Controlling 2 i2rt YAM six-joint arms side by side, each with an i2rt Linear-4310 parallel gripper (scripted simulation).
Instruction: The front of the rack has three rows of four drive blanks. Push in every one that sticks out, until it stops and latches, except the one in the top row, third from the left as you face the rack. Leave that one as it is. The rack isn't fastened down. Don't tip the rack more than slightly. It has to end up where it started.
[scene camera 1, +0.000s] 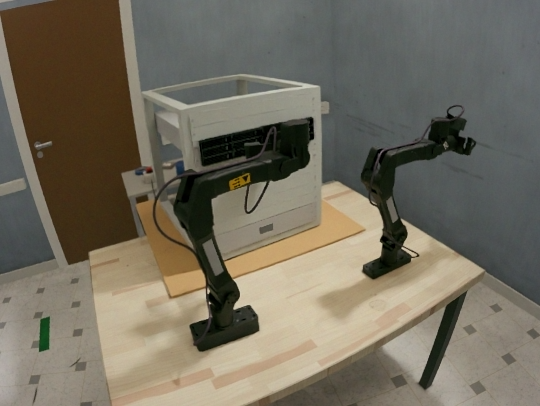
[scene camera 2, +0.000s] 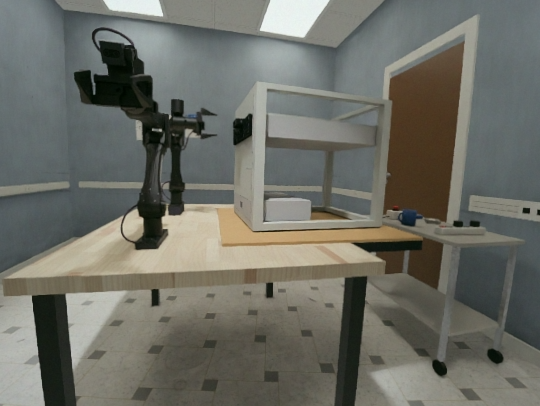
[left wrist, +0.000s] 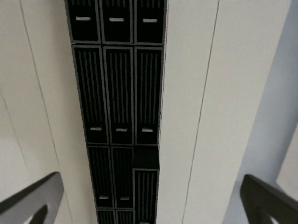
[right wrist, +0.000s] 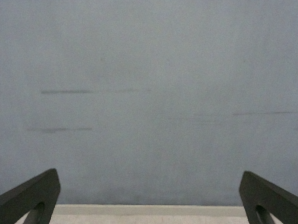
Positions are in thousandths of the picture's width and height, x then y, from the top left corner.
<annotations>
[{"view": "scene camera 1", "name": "white rack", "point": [545, 504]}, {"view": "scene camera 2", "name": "my right gripper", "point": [192, 193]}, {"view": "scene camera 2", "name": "white rack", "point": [466, 504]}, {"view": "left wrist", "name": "my left gripper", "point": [508, 810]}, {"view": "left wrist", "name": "white rack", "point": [723, 306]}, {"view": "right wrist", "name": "my right gripper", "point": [505, 797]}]
</annotations>
